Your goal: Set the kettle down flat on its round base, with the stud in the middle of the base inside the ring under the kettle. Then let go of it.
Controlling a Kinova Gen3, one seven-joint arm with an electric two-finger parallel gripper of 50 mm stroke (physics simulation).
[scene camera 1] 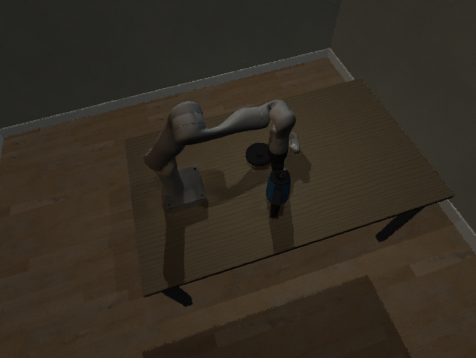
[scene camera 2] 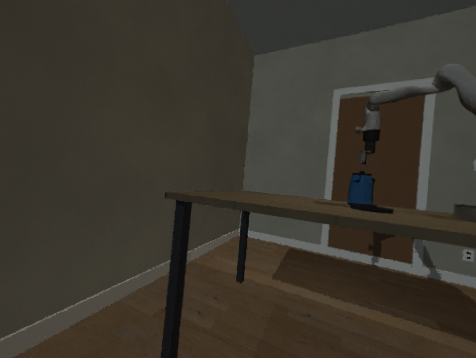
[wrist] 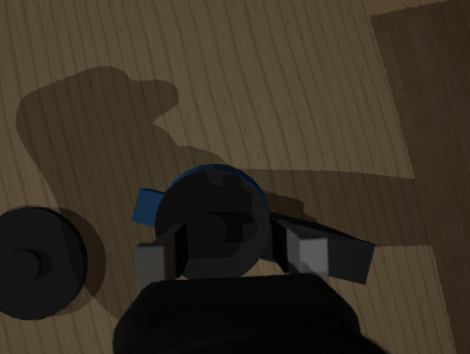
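Observation:
The blue kettle [scene camera 1: 271,193] [scene camera 2: 360,191] [wrist: 175,210] stands upright on the table, with a black lid, a short blue spout [wrist: 146,206] and a black handle [scene camera 1: 274,211] [wrist: 350,257]. The round black base [scene camera 1: 251,160] [scene camera 2: 384,210] [wrist: 55,295] lies flat on the table beside the kettle, apart from it, with a stud [wrist: 26,265] in its middle. My gripper [scene camera 1: 284,173] [scene camera 2: 363,161] [wrist: 229,240] is open and empty, a little above the kettle's lid, pointing down. The ring under the kettle is hidden.
The wooden table [scene camera 1: 350,150] [scene camera 2: 250,200] [wrist: 300,75] carries the arm's square mount [scene camera 1: 192,185] [scene camera 2: 465,212]. The kettle's handle points towards the near table edge in scene camera 1. The arm's shadow falls across the table near the base and kettle.

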